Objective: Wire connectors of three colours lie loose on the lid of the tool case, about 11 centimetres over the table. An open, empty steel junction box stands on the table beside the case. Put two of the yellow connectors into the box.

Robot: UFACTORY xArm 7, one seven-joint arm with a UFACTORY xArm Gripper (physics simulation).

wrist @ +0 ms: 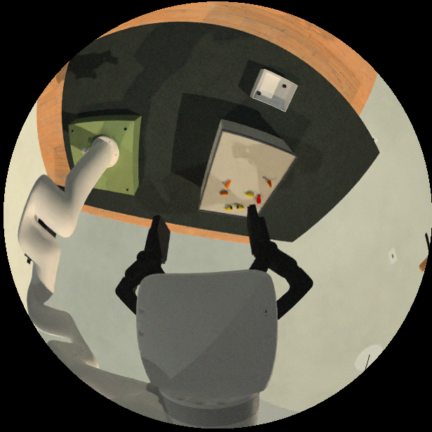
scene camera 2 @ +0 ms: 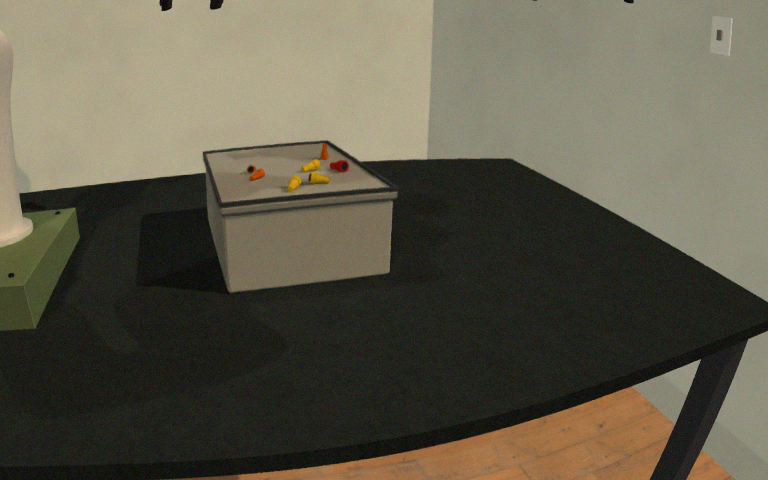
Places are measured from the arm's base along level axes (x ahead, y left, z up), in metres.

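Pixels of known places: gripper, fingertip midpoint: [scene camera 2: 191, 9].
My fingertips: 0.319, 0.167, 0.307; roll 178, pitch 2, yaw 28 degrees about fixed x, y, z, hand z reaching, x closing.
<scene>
For each thing: its top centre in the pictures, then the offset to it from my fingertips, as dx, dy, dz. Level surfaces: height alone.
- tool case at its top centre: [scene camera 2: 286, 164] +0.156, -0.128, -0.247
- red connector at its top centre: [scene camera 2: 338, 159] +0.224, -0.159, -0.235
- black table at its surface level: dz -0.364
Three yellow connectors [scene camera 2: 310, 165] [scene camera 2: 318, 178] [scene camera 2: 293, 183] [wrist: 249, 194] [wrist: 240, 206] [wrist: 228, 207] lie on their sides on the lid of the tool case [scene camera 2: 308, 240] [wrist: 246, 145]. The open steel junction box [wrist: 289, 99] stands on the table beside the case, empty, at the upper right of the wrist view; it does not show in the scene view. My gripper [scene camera 2: 191, 4] [wrist: 204, 218] is open and empty, high above the table. Its fingertips show at the top edge of the scene view. In the wrist view its right fingertip overlaps the lid's lower edge near the connectors.
A red connector [scene camera 2: 339, 165] [wrist: 258, 199] lies close to one yellow. Three orange connectors [scene camera 2: 324, 151] [scene camera 2: 251, 169] [scene camera 2: 257, 174] [wrist: 269, 183] [wrist: 223, 192] [wrist: 227, 184] are also on the lid. The green base block [scene camera 2: 48, 254] [wrist: 127, 165] stands at the left of the black table [scene camera 2: 481, 316] [wrist: 325, 200].
</scene>
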